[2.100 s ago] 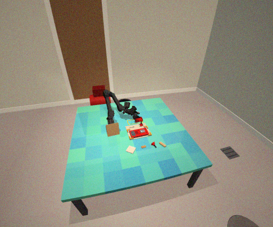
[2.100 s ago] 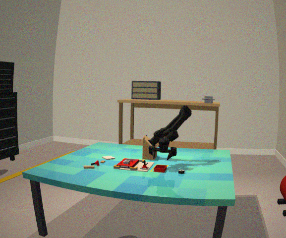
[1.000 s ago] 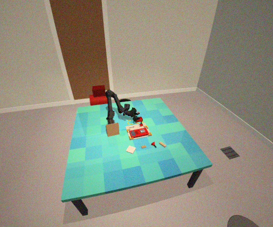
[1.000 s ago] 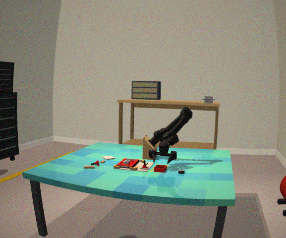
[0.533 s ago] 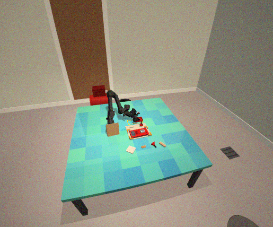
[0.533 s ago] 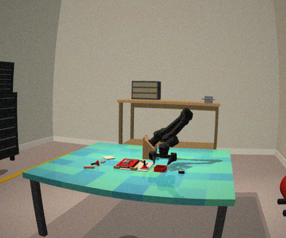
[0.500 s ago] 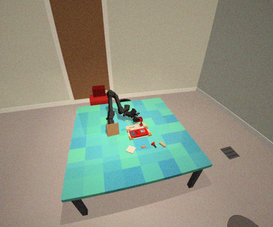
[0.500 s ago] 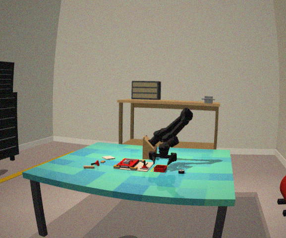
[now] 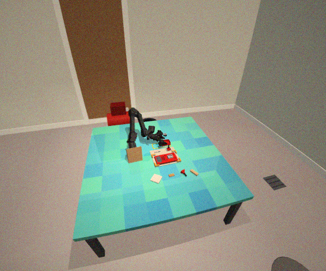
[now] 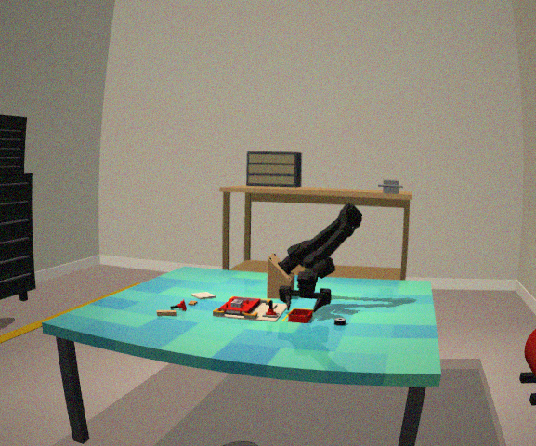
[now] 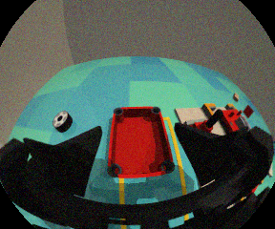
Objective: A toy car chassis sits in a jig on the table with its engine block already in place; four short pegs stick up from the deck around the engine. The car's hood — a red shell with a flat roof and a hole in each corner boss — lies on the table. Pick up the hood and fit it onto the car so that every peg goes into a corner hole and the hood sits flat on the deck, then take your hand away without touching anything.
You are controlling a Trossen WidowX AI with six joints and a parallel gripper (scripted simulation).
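My gripper tip is 10 mm past the red hood and 20 mm above it. Also, from my gripper tip: white tile 200 mm behind, 440 mm to the right, 30 mm below; then grey engine block 20 mm behind, 240 mm to the right, 10 mm below; then black wheel 30 mm ahead, 150 mm to the left, 20 mm below.
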